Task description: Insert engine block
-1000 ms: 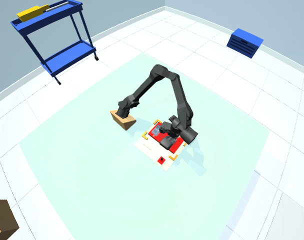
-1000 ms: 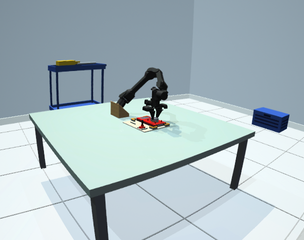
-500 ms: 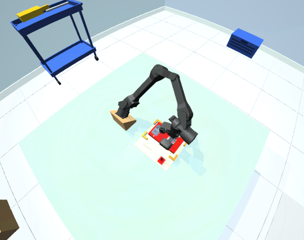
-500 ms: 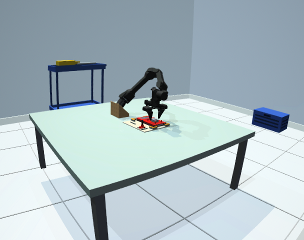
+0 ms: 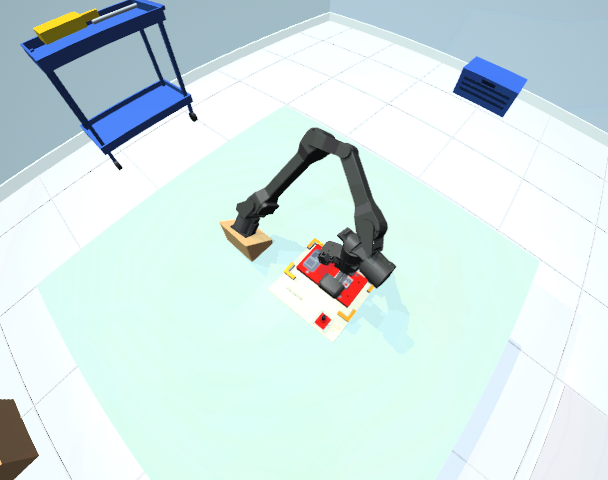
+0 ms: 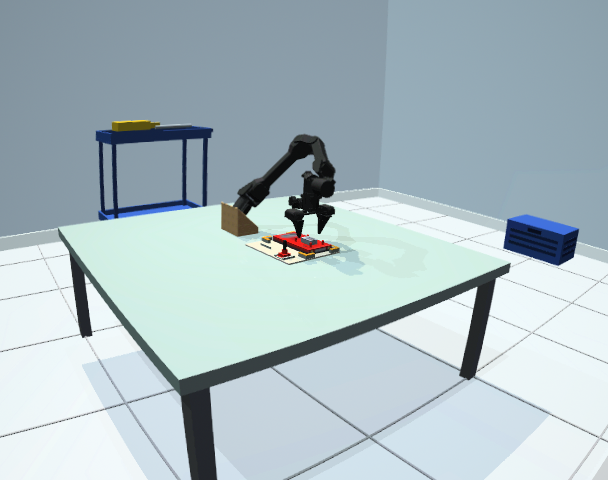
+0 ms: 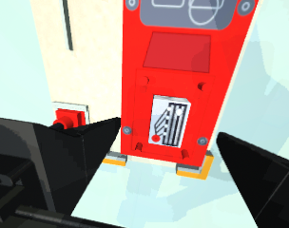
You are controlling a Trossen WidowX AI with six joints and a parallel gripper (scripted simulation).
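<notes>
My gripper tip is now 3 cm above the engine block and 1 cm to the right of it.
</notes>
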